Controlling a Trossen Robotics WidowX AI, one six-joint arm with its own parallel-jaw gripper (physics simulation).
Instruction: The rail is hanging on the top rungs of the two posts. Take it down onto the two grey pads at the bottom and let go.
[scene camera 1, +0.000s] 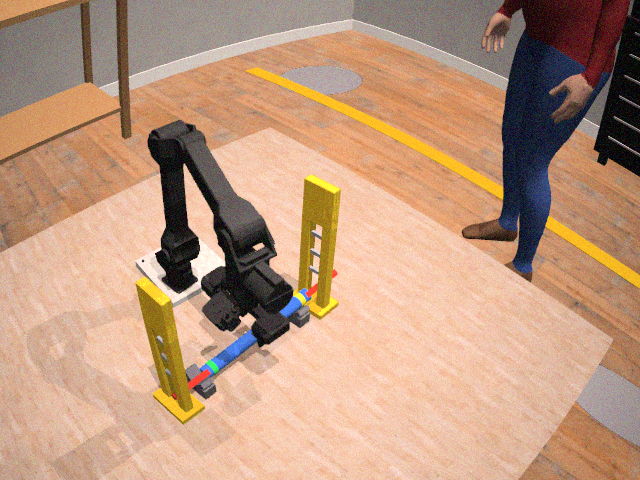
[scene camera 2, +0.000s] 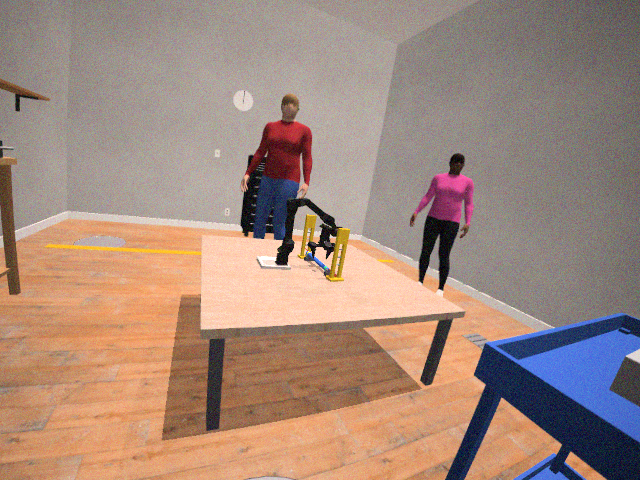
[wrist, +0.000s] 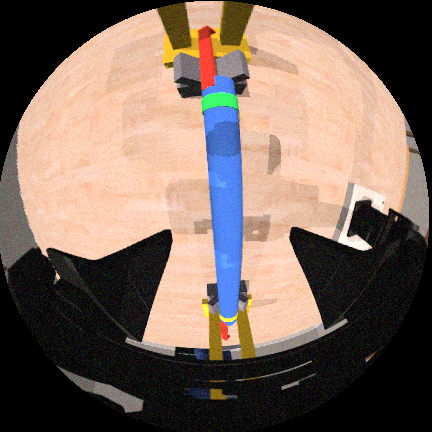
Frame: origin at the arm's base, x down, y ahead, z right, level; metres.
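Seen in the pictures: gripper, fingertip midpoint: (scene camera 1: 244, 332) (scene camera 2: 319, 258) (wrist: 233, 234); arm's base, origin of the base link: (scene camera 1: 179, 280) (scene camera 2: 281, 263) (wrist: 359, 217).
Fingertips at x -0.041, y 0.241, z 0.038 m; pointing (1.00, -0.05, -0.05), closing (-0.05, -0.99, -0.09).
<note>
Offsets run from my fingertips to a thing's middle. "spot": to the spot under its first point. Level surfaces: height alone.
The blue rail {dx +0.025, dy +0.003, dz -0.029 m} (scene camera 1: 235, 350) (scene camera 2: 318, 262) (wrist: 225, 190), with red ends and green and yellow bands, lies low between the near yellow post {spot: dx -0.240, dy +0.012, dz +0.203 m} (scene camera 1: 155, 297) (scene camera 2: 342, 236) and the far yellow post {spot: dx -0.216, dy +0.015, dz -0.193 m} (scene camera 1: 320, 198) (scene camera 2: 310, 222). Its red ends pass into the post slots below the rungs. It appears to rest in the V-shaped near grey pad {dx +0.037, dy +0.000, dz +0.135 m} (scene camera 1: 206, 389) (wrist: 187, 70) at the green-banded end and far grey pad {dx +0.037, dy +0.008, dz -0.141 m} (scene camera 1: 300, 316) at the yellow-banded end. My gripper (scene camera 1: 248, 328) (scene camera 2: 321, 256) (wrist: 233, 234) is open and empty, its fingers apart on either side above the rail's middle.
The arm's white base plate (scene camera 1: 206, 258) (scene camera 2: 266, 262) stands behind the rail on the wooden table {dx +0.059 m} (scene camera 1: 413, 361) (scene camera 2: 289, 304). A person in red (scene camera 1: 532, 129) (scene camera 2: 283, 149) stands beyond the table, and one in pink (scene camera 2: 450, 201) stands to the right. A blue cart (scene camera 2: 558, 382) is at front right.
</note>
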